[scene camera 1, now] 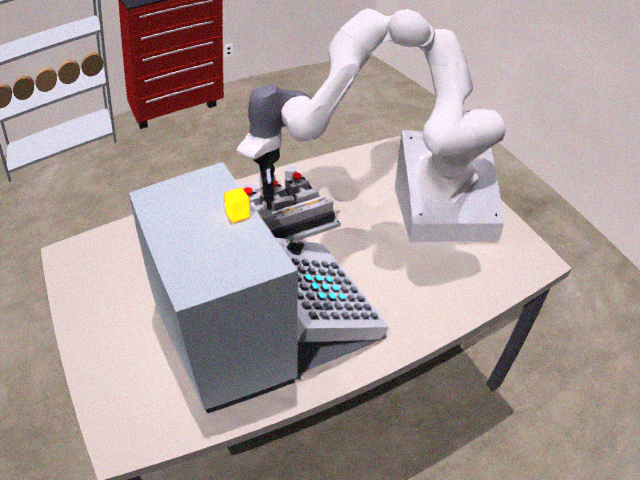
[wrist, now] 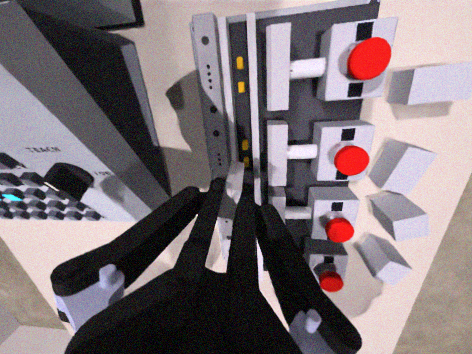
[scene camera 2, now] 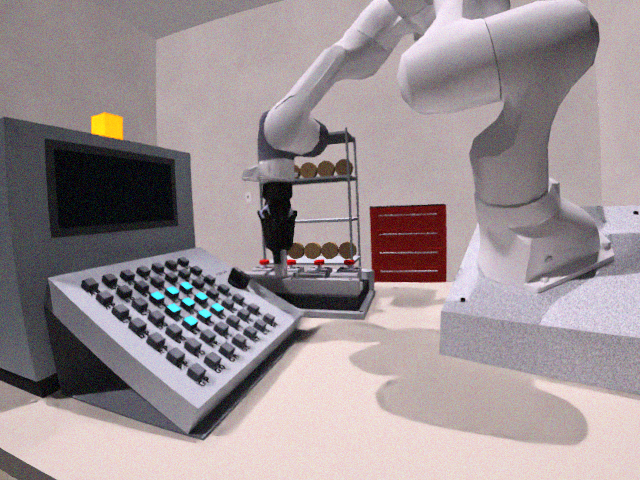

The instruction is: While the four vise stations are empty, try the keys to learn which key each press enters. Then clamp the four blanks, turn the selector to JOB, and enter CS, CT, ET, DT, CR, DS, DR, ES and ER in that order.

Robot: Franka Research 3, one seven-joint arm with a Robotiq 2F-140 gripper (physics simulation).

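My gripper is shut and empty, pointing down at the front rail of the vise fixture. The fixture has four stations with red knobs; no blank shows in the two upper stations in the wrist view, and the fingers partly hide the lower ones. Four grey blanks lie behind it. The sloped keypad has dark keys and several cyan keys. The black selector sits between the TEACH label and another, blurred label.
The tall grey console stands behind the keypad, with a dark screen and a yellow lamp on top. The arm's base block stands on the table, across from the keypad.
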